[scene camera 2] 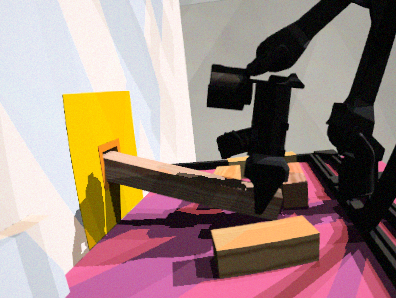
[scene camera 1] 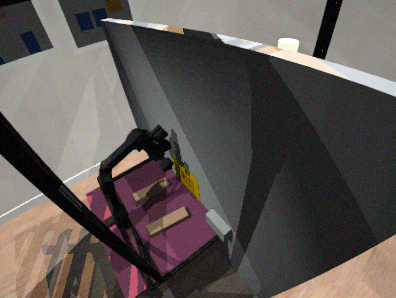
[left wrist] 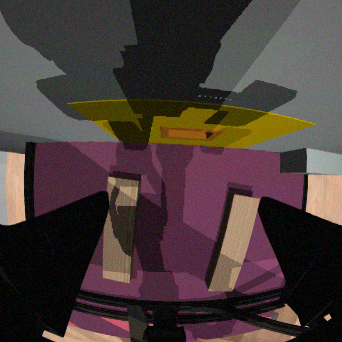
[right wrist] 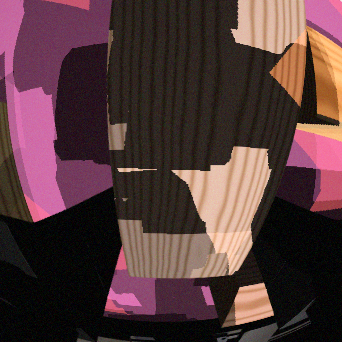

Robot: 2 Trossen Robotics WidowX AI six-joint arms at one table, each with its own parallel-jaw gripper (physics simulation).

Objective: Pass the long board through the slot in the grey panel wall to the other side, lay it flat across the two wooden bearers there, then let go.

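Frame: origin at the left arm's base, x right, y ahead, z up, level; centimetres.
Where they show: left gripper, fingertip midpoint: [left wrist: 187, 202]; right gripper, fingertip midpoint: [scene camera 2: 258, 207] [right wrist: 185, 190]; left arm's base, origin of the base link: [scene camera 1: 124, 224] [left wrist: 164, 314]; right arm's base, origin of the base link: [scene camera 2: 359, 191].
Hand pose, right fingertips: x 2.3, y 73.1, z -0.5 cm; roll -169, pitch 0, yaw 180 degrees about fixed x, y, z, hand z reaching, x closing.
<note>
Each offset is from my right fingertips to the top centre of the thing. "*": to the spot under its first point.
The long board [scene camera 2: 165, 182] [right wrist: 170, 110] slopes from the slot {* dx -2.0, dy -24.7, dz +12.4 cm} [scene camera 2: 113, 144] [left wrist: 187, 133] in the grey panel wall [scene camera 1: 200, 100] [left wrist: 280, 45] down to its low near end. My right gripper [scene camera 2: 266, 195] [right wrist: 185, 190] is shut on the board near that low end, one finger along each side; the board hides the fingertips in the right wrist view. My left gripper [scene camera 1: 167, 164] [left wrist: 187, 202] is open and empty on the other side of the wall, above two bearers. One bearer {dx -12.9, dy -49.3, dz +2.3 cm} [scene camera 1: 142, 196] [left wrist: 117, 262] and the other bearer {dx +12.0, dy -51.9, dz +2.3 cm} [scene camera 1: 168, 221] [left wrist: 237, 235] lie apart on the mat.
A yellow plate [scene camera 1: 191, 187] [scene camera 2: 82, 120] [left wrist: 270, 125] surrounds the slot. A grey block {* dx +33.3, dy -33.5, dz +8.5 cm} [scene camera 1: 218, 224] [left wrist: 320, 161] stands by the wall's foot. On the right arm's side, a wooden block {dx +15.6, dy +0.8, dz +2.3 cm} [scene camera 2: 265, 247] lies in front of the board and another block {dx -10.9, dy +6.8, dz +2.9 cm} [scene camera 2: 296, 194] stands behind its low end.
</note>
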